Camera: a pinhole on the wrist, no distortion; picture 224 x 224 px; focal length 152.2 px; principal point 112.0 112.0 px. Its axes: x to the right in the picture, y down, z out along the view. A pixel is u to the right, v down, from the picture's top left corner.
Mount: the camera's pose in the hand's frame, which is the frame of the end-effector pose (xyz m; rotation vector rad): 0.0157 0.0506 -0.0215 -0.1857 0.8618 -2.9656
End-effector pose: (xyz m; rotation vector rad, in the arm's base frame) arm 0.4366 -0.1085 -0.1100 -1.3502 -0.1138 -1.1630
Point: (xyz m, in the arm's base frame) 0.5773 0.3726 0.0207
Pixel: 174.9 63.0
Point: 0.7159 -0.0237 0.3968
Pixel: 7.0 107.0
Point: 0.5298 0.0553 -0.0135
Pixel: 132.5 79.8
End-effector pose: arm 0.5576 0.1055 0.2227 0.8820 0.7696 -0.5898
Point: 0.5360 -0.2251 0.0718
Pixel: 75.8 166.5
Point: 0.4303 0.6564 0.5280
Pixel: behind the camera
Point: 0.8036 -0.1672 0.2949
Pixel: 75.0 7.2
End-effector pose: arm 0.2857 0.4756 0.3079 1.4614 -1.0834 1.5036
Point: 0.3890 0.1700 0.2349
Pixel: 173.4 32.1
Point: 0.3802 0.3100 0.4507
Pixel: 49.0 90.5
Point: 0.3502 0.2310 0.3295
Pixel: 123.5 34.9
